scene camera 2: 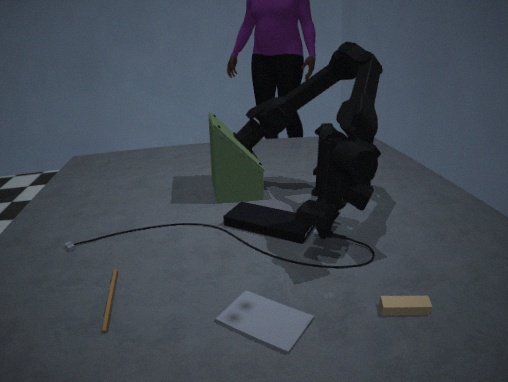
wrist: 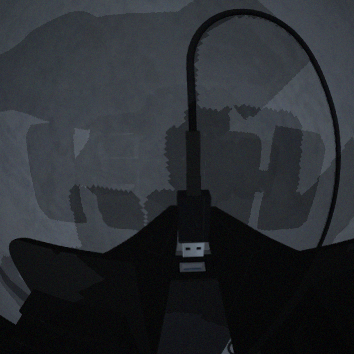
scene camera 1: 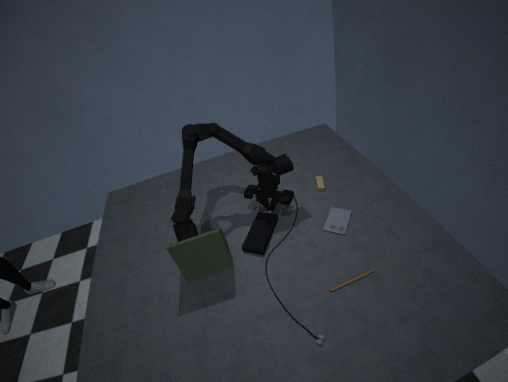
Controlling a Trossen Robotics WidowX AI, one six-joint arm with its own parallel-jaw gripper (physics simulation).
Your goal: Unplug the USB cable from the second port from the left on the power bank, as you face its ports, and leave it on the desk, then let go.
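Seen in the pictures: gripper, fingertip midpoint: (scene camera 2: 324, 236) (wrist: 192, 213) (scene camera 1: 271, 210); arm's base, link origin: (scene camera 2: 242, 142) (scene camera 1: 187, 239).
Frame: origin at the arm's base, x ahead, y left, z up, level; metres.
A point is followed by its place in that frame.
Note:
The black power bank (scene camera 1: 260, 233) @[x 0.242, y 0.025, z -0.094 m] (scene camera 2: 265, 220) @[x 0.261, y 0.030, z -0.093 m] (wrist: 194, 312) @[x 0.274, y 0.083, z -0.093 m] lies flat on the desk. In the wrist view one port (wrist: 192, 267) @[x 0.291, y 0.114, z -0.107 m] shows between the fingers; the fingers hide the others. My gripper (scene camera 1: 270, 206) @[x 0.310, y 0.146, z -0.112 m] (scene camera 2: 325, 232) @[x 0.310, y 0.146, z -0.112 m] (wrist: 192, 213) @[x 0.310, y 0.146, z -0.112 m] is shut on the black USB plug (wrist: 194, 230) @[x 0.308, y 0.142, z -0.102 m], just off the power bank's port end. The plug's silver tip (wrist: 193, 249) @[x 0.301, y 0.130, z -0.103 m] is exposed, with a small dark gap between it and the port. The black cable (scene camera 1: 267, 270) @[x 0.227, y -0.122, z -0.113 m] (scene camera 2: 200, 224) @[x 0.230, y -0.107, z -0.113 m] (wrist: 335, 115) @[x 0.416, y 0.148, z -0.112 m] loops from the plug past the power bank to a pale connector (scene camera 1: 320, 339) @[x 0.317, y -0.389, z -0.112 m] (scene camera 2: 69, 246) @[x 0.324, y -0.386, z -0.105 m] on the desk.
A green wedge-shaped block (scene camera 1: 202, 256) @[x 0.044, y -0.080, z -0.009 m] (scene camera 2: 235, 175) @[x 0.120, y -0.024, z -0.046 m] stands at the arm's base, near the power bank. A pale flat card (scene camera 1: 339, 220) @[x 0.535, y -0.006, z -0.109 m] (scene camera 2: 267, 320) @[x 0.535, y 0.002, z -0.109 m], a tan block (scene camera 1: 320, 183) @[x 0.545, y 0.209, z -0.099 m] (scene camera 2: 405, 305) @[x 0.555, y 0.212, z -0.099 m] and an orange stick (scene camera 1: 352, 281) @[x 0.471, y -0.252, z -0.111 m] (scene camera 2: 110, 301) @[x 0.485, y -0.246, z -0.110 m] lie on the desk. A person (scene camera 2: 277, 30) stands beyond it.

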